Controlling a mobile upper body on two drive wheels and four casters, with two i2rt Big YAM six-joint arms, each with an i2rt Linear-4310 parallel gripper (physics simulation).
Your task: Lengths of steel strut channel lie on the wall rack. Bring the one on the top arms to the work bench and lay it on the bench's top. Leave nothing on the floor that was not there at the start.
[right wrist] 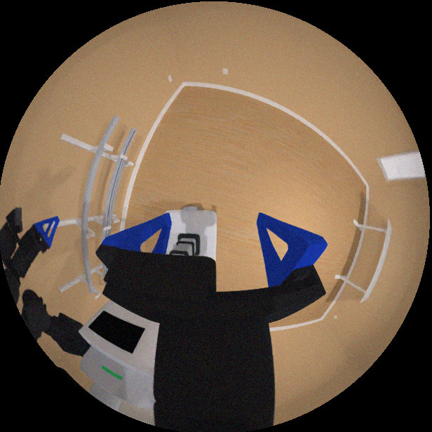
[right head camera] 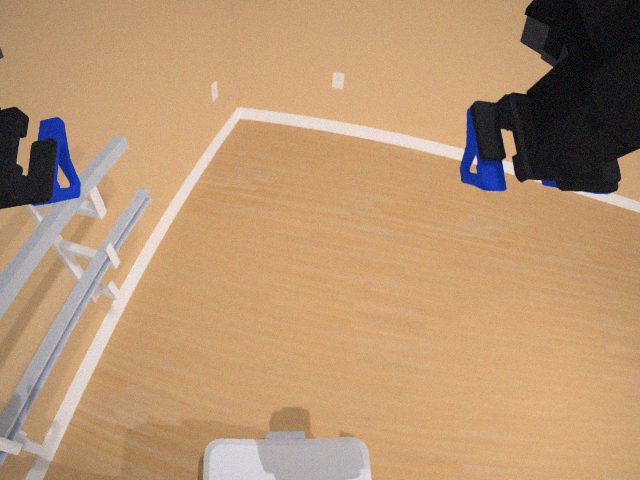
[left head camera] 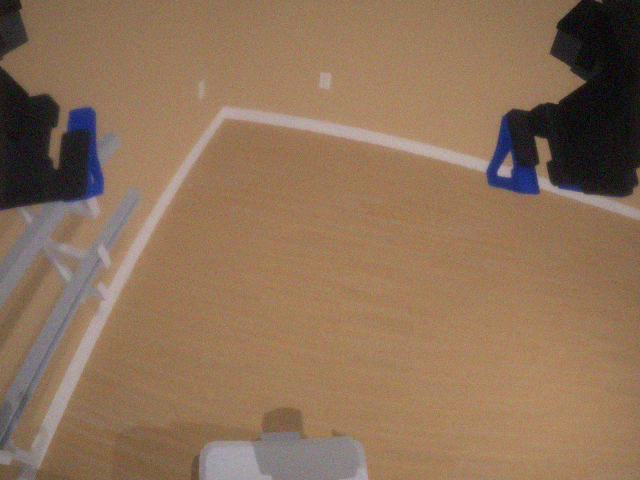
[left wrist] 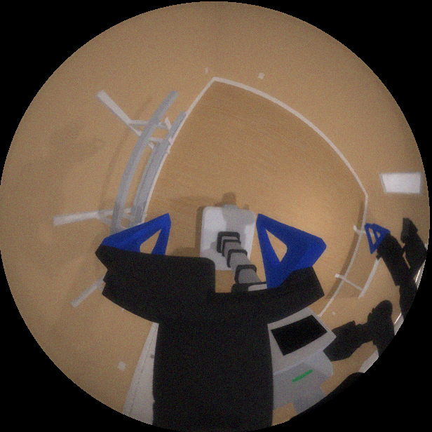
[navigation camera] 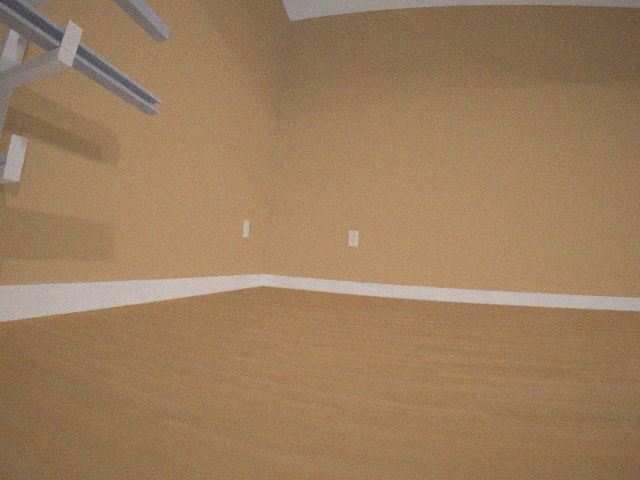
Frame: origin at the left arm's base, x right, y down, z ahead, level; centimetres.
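Seen in the pictures: left gripper, between the fingertips: (right head camera: 37, 197) (left head camera: 54, 194); right gripper, between the fingertips: (right head camera: 504, 177) (left head camera: 525, 180).
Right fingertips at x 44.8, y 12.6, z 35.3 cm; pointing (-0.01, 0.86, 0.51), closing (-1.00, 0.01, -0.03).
Note:
A point is followed by its place in that frame.
The top strut (left head camera: 25, 246) {x -36.3, y 53.0, z 59.6 cm} (right head camera: 31, 255) {x -36.4, y 53.7, z 57.4 cm} (left wrist: 135, 157) (right wrist: 87, 190) (navigation camera: 147, 20) {x -26.5, y 57.0, z 93.9 cm}, a long grey channel, lies on the upper arms of the white wall rack (left head camera: 69, 250) {x -43.7, y 81.1, z 80.5 cm} (right head camera: 77, 249) {x -44.8, y 81.1, z 80.8 cm} (left wrist: 115, 107) (navigation camera: 36, 67) {x -37.0, y 84.0, z 77.7 cm}, at the left of the picture. Another strut (left head camera: 74, 281) {x -35.5, y 76.9, z 66.2 cm} (right head camera: 82, 289) {x -34.7, y 76.9, z 63.1 cm} (navigation camera: 113, 77) {x -29.7, y 77.3, z 91.2 cm} lies on arms below it. My left gripper (left wrist: 213, 218) (right wrist: 54, 218) is open and empty; in the head views it overlaps the top strut in the picture, without holding it. My right gripper (left head camera: 547, 188) {x 44.8, y 12.6, z 35.3 cm} (right head camera: 527, 183) {x 44.8, y 12.6, z 35.3 cm} (right wrist: 213, 217) is open and empty, away from the rack. No work bench can be made out.
White skirting (left head camera: 361, 133) {x 83.3, y 134.9, z 220.0 cm} (right head camera: 372, 134) {x 81.2, y 136.5, z 220.5 cm} (navigation camera: 413, 291) {x 98.2, y 135.7, z 215.7 cm} meets at a room corner ahead. A pale rail (right wrist: 382, 260) on two brackets stands off the wall at the right. A white panel (left wrist: 400, 183) (right wrist: 405, 166) shows at the far right. My base's white front (left head camera: 227, 459) {x 5.6, y 115.0, z 25.8 cm} (right head camera: 232, 459) {x 6.0, y 115.0, z 25.0 cm} shows at the bottom.

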